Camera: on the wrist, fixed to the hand. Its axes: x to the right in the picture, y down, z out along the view.
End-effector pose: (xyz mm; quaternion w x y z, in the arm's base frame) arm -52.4 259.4 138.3 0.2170 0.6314 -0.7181 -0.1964
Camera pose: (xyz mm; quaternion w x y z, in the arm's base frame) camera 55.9 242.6 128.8 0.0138 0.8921 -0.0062 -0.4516
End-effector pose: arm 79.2 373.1 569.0 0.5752 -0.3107 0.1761 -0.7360
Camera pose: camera -27.4 390.4 590.1 0.1845 0.4879 0.0679 0.8505
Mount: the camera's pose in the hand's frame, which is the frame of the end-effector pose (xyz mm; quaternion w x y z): 4.3 -96.4 -52.9 0.6594 -0.1382 -0.1014 -0.7320
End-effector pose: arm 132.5 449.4 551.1 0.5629 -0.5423 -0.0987 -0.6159
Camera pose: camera 26.8 441.6 580.8 0.1646 0.4256 0.4340 0.7768
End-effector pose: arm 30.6 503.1 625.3 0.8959 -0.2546 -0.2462 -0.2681
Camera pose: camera -8.5 400.4 619.4 0.3344 -0.1387 -0.4025 -0.8408
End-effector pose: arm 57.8 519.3 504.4 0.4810 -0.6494 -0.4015 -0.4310
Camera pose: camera -40.3 489.1 544.1 0.1288 0.2445 0.7293 0.6259
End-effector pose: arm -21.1 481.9 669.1 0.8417 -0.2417 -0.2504 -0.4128
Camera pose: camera -85.7 394.7 651.0 0.1941 -0.1343 -0.3703 -0.8984
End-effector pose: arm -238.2 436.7 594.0 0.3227 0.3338 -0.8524 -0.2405
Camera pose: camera -163.2 359.5 571.1 0.0036 -0.7751 0.3172 0.5465
